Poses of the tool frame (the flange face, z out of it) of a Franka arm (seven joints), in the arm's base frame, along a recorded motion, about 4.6 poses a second.
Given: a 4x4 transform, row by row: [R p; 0 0 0 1], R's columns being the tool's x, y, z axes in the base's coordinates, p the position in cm. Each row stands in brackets.
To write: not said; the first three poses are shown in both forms.
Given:
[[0.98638 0.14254 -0.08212 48.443], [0.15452 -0.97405 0.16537 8.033], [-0.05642 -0.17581 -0.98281 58.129], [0 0 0 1]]
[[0.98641 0.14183 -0.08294 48.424], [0.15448 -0.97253 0.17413 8.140], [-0.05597 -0.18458 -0.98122 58.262], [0 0 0 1]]
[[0.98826 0.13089 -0.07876 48.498], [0.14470 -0.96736 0.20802 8.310], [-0.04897 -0.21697 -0.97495 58.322], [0 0 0 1]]
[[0.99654 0.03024 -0.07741 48.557], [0.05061 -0.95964 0.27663 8.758], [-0.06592 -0.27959 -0.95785 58.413], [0 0 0 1]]
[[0.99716 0.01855 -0.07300 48.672], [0.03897 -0.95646 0.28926 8.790], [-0.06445 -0.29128 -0.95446 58.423], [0 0 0 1]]
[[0.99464 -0.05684 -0.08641 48.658], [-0.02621 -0.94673 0.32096 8.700], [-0.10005 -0.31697 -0.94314 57.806], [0 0 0 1]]
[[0.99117 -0.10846 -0.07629 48.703], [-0.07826 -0.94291 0.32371 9.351], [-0.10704 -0.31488 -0.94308 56.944], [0 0 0 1]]
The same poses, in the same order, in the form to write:
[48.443 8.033 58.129], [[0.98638 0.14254 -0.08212], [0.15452 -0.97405 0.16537], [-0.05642 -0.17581 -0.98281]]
[48.424 8.140 58.262], [[0.98641 0.14183 -0.08294], [0.15448 -0.97253 0.17413], [-0.05597 -0.18458 -0.98122]]
[48.498 8.310 58.322], [[0.98826 0.13089 -0.07876], [0.14470 -0.96736 0.20802], [-0.04897 -0.21697 -0.97495]]
[48.557 8.758 58.413], [[0.99654 0.03024 -0.07741], [0.05061 -0.95964 0.27663], [-0.06592 -0.27959 -0.95785]]
[48.672 8.790 58.423], [[0.99716 0.01855 -0.07300], [0.03897 -0.95646 0.28926], [-0.06445 -0.29128 -0.95446]]
[48.658 8.700 57.806], [[0.99464 -0.05684 -0.08641], [-0.02621 -0.94673 0.32096], [-0.10005 -0.31697 -0.94314]]
[48.703 9.351 56.944], [[0.99117 -0.10846 -0.07629], [-0.07826 -0.94291 0.32371], [-0.10704 -0.31488 -0.94308]]

